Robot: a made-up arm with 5 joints.
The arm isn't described. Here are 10 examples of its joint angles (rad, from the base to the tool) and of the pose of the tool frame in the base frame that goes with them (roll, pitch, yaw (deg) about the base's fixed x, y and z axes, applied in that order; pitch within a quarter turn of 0, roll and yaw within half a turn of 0; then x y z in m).
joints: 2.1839 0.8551 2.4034 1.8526 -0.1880
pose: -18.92 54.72 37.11 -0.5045 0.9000 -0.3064
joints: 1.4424 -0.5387 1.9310 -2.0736 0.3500
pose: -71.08 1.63 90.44 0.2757 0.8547 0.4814
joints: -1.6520 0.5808 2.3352 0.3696 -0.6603
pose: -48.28 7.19 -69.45 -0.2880 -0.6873 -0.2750
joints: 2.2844 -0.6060 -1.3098 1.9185 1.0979
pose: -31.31 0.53 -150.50 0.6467 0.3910 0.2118
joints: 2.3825 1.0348 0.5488 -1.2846 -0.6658
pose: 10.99 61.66 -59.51 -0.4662 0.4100 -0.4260
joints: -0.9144 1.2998 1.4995 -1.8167 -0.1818
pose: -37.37 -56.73 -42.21 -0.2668 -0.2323 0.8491
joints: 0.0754 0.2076 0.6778 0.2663 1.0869
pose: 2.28 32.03 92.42 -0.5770 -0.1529 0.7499
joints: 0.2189 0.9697 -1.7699 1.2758 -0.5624
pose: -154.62 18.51 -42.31 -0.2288 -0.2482 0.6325
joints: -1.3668 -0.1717 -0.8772 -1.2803 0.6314
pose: 23.39 5.45 82.16 -0.1223 -0.0250 -0.0715
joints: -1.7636 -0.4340 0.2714 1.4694 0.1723
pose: -130.16 -34.55 169.43 -0.0219 0.2330 -0.3392
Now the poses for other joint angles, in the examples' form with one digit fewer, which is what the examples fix.
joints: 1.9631 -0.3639 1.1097 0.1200 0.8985
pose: 165.3 20.5 -153.2 -0.074 1.103 0.572
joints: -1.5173 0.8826 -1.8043 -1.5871 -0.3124
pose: 114.4 -0.1 46.5 -0.185 0.042 0.175
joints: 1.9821 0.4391 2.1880 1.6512 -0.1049
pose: 35.1 65.8 72.9 -0.462 1.079 0.087
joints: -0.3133 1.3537 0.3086 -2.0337 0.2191
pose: 170.1 -14.3 84.1 -0.272 0.477 0.807
